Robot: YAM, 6 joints.
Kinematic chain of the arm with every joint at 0, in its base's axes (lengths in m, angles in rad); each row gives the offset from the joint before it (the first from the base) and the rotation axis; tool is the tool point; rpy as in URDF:
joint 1: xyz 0 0 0.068 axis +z
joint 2: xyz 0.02 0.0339 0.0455 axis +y
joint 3: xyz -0.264 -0.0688 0 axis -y
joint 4: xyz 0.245 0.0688 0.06 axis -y
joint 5: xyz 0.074 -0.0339 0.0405 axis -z
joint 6: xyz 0.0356 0 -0.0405 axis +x
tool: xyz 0 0 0 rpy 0 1.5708 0
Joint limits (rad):
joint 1: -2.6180..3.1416
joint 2: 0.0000..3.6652
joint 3: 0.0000..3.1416
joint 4: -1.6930..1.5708
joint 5: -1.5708..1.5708
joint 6: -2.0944..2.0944
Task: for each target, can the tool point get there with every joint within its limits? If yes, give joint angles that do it. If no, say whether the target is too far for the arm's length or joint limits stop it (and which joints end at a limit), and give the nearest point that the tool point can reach.
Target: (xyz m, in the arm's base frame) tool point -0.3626 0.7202 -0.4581
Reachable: no: too far | nearest point -0.2396 0.4759 -0.2425 | short by 0.348 m
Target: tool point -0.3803 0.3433 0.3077
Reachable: yes | joints 2.3882 2.2699 1.7156 1.2583 -0.2783 0.3995
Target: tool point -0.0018 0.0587 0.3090
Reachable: yes | joints 2.1421 0.5517 0.8934 -1.4129 1.0138 -0.0989
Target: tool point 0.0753 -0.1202 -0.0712
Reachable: yes | joints -0.9006 2.4776 0.4064 0.2912 0.4555 1.1166
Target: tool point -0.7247 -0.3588 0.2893
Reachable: no: too far | nearest point -0.5496 -0.3078 0.2497 | short by 0.187 m
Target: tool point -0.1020 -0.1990 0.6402
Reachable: yes | joints -2.1583 1.6028 2.0701 1.0827 -0.7940 -1.0659
